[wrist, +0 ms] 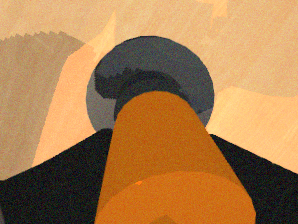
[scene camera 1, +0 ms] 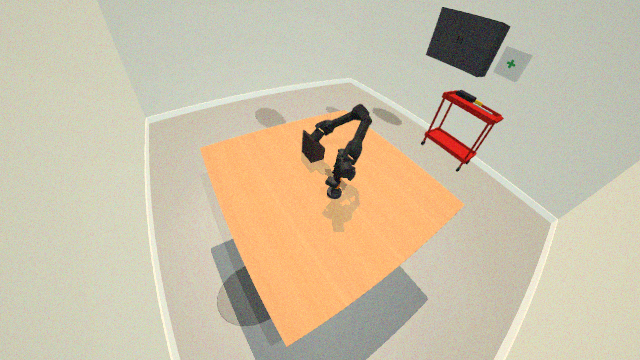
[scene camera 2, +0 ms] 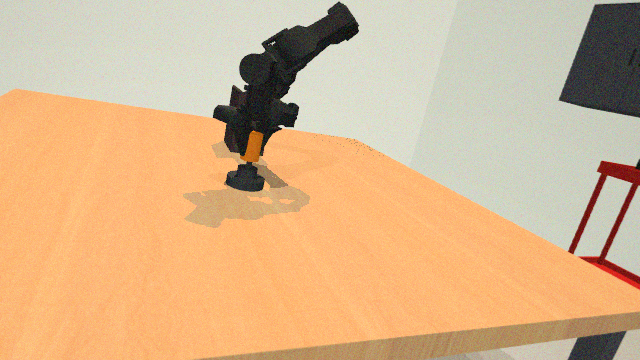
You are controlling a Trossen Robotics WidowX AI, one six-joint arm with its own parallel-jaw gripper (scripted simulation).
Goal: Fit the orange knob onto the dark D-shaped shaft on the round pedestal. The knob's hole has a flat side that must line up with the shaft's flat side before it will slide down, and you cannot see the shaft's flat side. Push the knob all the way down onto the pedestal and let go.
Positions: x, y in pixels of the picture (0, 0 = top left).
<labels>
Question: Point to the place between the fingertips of my gripper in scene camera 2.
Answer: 249, 155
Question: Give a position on a round dark pedestal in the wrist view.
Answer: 140, 64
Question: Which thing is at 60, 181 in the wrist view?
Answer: My gripper.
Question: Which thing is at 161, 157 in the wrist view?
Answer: An orange knob.
</labels>
